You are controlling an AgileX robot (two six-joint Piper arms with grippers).
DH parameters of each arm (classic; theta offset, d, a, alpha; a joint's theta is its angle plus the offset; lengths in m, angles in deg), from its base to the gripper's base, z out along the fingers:
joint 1: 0 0.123 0 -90
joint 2: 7.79 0 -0.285 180
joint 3: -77.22 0 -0.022 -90
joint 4: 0 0.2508 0 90
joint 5: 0 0 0.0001 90
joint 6: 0 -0.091 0 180
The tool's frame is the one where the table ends.
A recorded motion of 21 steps. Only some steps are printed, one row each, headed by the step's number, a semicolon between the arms.
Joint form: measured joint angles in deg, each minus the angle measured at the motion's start. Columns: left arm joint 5, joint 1, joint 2, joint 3, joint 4, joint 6; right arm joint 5, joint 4, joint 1, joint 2, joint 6, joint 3.
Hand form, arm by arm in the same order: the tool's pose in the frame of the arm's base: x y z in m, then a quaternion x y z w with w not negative. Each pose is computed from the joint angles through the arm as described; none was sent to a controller.
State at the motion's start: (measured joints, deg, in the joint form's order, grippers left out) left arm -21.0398 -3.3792 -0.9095 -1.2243 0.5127 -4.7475; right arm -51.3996 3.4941 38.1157 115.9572 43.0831 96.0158
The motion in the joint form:
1: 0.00 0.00 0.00 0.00 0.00 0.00; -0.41 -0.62 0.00 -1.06 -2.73 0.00
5: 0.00 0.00 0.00 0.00 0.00 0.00; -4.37 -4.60 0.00 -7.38 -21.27 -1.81
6: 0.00 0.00 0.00 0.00 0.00 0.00; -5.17 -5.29 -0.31 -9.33 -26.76 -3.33
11: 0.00 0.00 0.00 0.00 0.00 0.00; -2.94 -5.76 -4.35 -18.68 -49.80 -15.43
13: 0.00 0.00 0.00 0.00 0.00 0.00; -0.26 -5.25 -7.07 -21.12 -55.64 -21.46
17: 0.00 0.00 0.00 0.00 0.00 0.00; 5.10 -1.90 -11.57 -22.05 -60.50 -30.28
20: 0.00 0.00 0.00 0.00 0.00 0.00; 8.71 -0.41 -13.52 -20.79 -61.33 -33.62
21: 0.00 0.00 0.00 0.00 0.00 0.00; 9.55 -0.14 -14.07 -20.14 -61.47 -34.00
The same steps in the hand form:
1: 0.0524 -0.0028 0.1738 0.05910 0.79836 0.01094 0.59918; 0.3440 0.2744 0.2411 -0.60961 0.76394 0.01842 0.21080
5: 0.0524 -0.0028 0.1738 0.05910 0.79836 0.01094 0.59918; 0.3280 0.2555 0.2766 -0.49085 0.84422 0.02163 0.21424
6: 0.0524 -0.0028 0.1738 0.05910 0.79836 0.01094 0.59918; 0.3227 0.2474 0.2824 -0.44964 0.86757 0.02515 0.21098
11: 0.0524 -0.0028 0.1738 0.05910 0.79836 0.01094 0.59918; 0.3017 0.1982 0.2857 -0.23644 0.94905 0.05481 0.20097
13: 0.0524 -0.0028 0.1738 0.05910 0.79836 0.01094 0.59918; 0.2972 0.1763 0.2724 -0.16421 0.96589 0.06149 0.19055
17: 0.0524 -0.0028 0.1738 0.05910 0.79836 0.01094 0.59918; 0.2933 0.1486 0.2383 -0.07066 0.98141 0.07742 0.16080
20: 0.0524 -0.0028 0.1738 0.05910 0.79836 0.01094 0.59918; 0.2954 0.1389 0.2176 -0.03818 0.98455 0.08178 0.15003
21: 0.0524 -0.0028 0.1738 0.05910 0.79836 0.01094 0.59918; 0.2976 0.1367 0.2126 -0.03045 0.98507 0.08212 0.14822

